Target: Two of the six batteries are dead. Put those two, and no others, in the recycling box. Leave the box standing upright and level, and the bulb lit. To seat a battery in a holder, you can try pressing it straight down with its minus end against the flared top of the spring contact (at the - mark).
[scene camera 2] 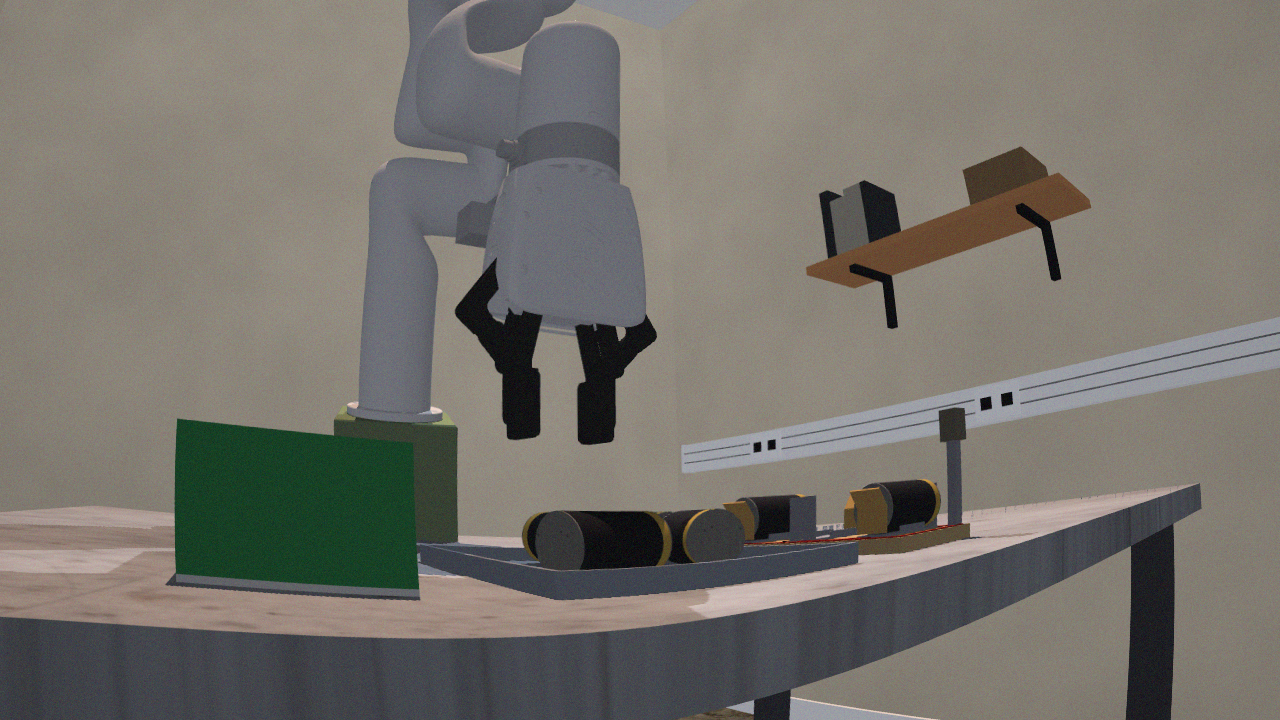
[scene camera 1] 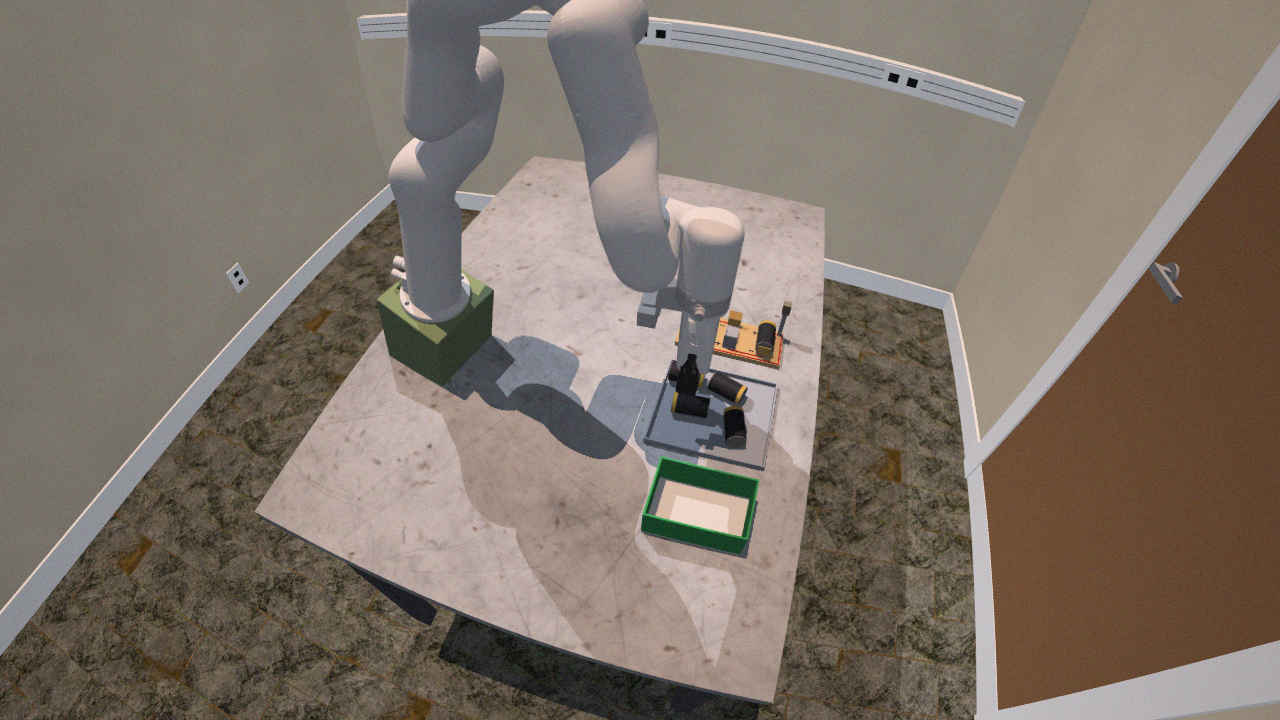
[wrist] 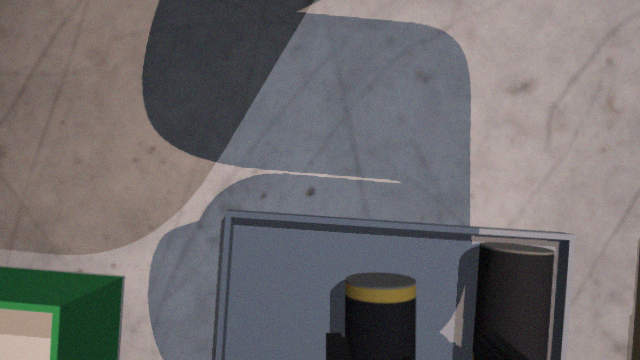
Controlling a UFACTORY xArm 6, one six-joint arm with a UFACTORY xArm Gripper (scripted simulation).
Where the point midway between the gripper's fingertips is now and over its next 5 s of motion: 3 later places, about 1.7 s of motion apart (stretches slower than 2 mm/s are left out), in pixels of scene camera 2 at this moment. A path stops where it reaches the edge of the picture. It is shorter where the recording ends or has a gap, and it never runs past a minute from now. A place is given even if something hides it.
The gripper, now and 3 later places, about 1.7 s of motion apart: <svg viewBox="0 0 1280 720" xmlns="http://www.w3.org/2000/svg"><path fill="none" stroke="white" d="M560 441L570 534L567 424L818 362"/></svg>
